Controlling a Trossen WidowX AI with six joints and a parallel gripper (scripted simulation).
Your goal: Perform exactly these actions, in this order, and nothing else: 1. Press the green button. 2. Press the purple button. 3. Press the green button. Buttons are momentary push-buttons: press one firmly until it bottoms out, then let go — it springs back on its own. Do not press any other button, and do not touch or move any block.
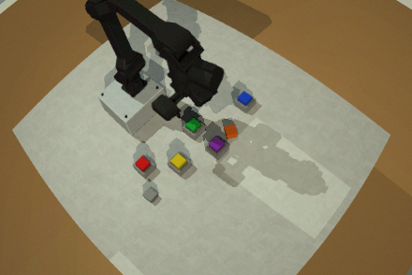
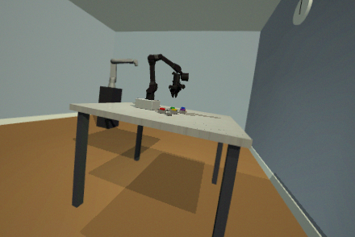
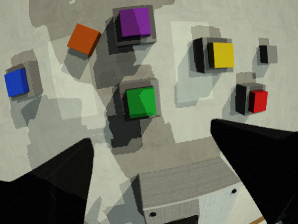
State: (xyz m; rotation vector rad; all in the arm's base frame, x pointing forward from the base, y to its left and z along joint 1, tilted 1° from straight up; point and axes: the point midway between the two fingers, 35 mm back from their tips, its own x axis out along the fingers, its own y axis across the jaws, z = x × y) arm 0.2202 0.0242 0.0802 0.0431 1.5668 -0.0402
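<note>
The green button is 9 cm below my gripper tip. From my gripper tip the other things lie so: orange block: 9 cm ahead, 6 cm to the left, 12 cm below; yellow button: 4 cm ahead, 11 cm to the right, 9 cm below; purple button: 9 cm ahead, 1 cm to the right, 9 cm below.
</note>
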